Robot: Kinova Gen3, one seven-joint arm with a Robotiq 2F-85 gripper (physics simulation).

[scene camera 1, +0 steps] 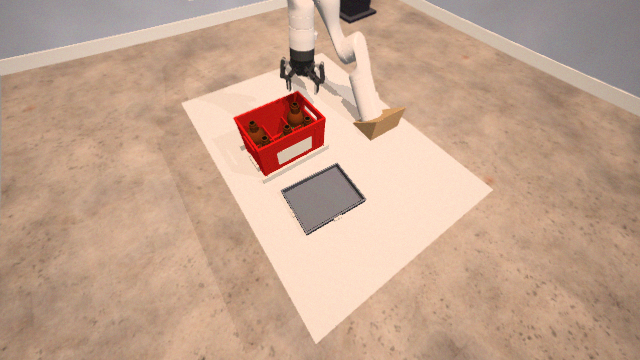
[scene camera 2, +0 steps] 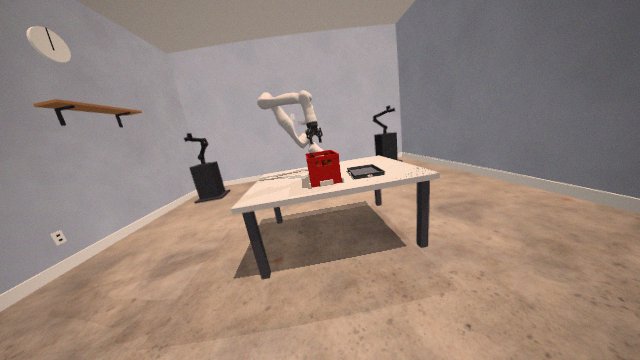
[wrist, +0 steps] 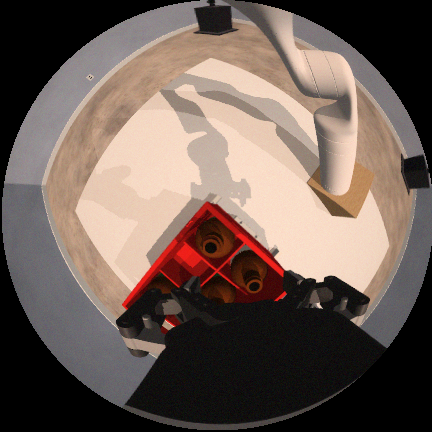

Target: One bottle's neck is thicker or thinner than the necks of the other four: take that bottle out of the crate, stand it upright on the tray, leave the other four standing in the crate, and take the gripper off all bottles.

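Where they show: gripper, fingertip midpoint: point(scene camera 1: 302, 92) point(scene camera 2: 316, 143) point(wrist: 242, 283); arm's base, origin of the base link: point(scene camera 1: 370, 117) point(wrist: 334, 180).
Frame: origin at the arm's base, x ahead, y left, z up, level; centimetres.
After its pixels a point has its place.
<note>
The red crate point(scene camera 1: 318, 135) @(y -2.0, x 28.9, z 5.6 cm) point(scene camera 2: 325, 175) @(y -12.7, x 52.6, z 1.4 cm) point(wrist: 170, 254) @(y -20.3, x 36.8, z 7.5 cm) stands on the table. Five brown bottles stand in it: back left point(scene camera 1: 256, 135) @(y -14.7, x 48.3, z 7.6 cm), back right point(scene camera 1: 295, 117) @(y -13.8, x 31.2, z 7.4 cm) point(wrist: 215, 237) @(y -16.2, x 28.3, z 10.8 cm), front left point(scene camera 1: 265, 141) @(y -6.9, x 48.5, z 11.3 cm), front middle point(scene camera 1: 286, 130) @(y -6.8, x 39.9, z 11.3 cm) and front right point(scene camera 1: 307, 121) @(y -5.8, x 31.3, z 11.4 cm) point(wrist: 248, 270) @(y -8.1, x 29.8, z 8.6 cm). The back middle compartment is empty. I cannot tell which neck differs in thickness. The grey tray point(scene camera 1: 325, 200) @(y 17.8, x 41.3, z -4.0 cm) point(scene camera 2: 366, 171) @(y 17.8, x 40.7, z -4.0 cm) is empty beside the crate. My gripper point(scene camera 1: 302, 90) @(y -11.7, x 28.6, z 19.1 cm) point(scene camera 2: 316, 141) @(y -11.7, x 28.6, z 19.1 cm) point(wrist: 242, 283) @(y -11.7, x 28.6, z 19.1 cm) is open and empty above the crate, apart from all bottles. It hides part of the crate in the wrist view.
The arm's wooden, wedge-shaped base block point(scene camera 1: 382, 123) @(y 7.8, x 2.2, z 3.7 cm) point(wrist: 356, 192) @(y 5.5, x -0.3, z 4.7 cm) is on the table point(scene camera 1: 400, 200) @(y 35.1, x 18.9, z -4.6 cm) point(scene camera 2: 400, 176) @(y 28.6, x 63.5, z -4.5 cm), to the crate's right in scene camera 1. Light strips lie along the crate's foot. Two black pedestals point(scene camera 2: 207, 180) point(scene camera 2: 386, 145) with small arms stand on the floor beyond the table.
</note>
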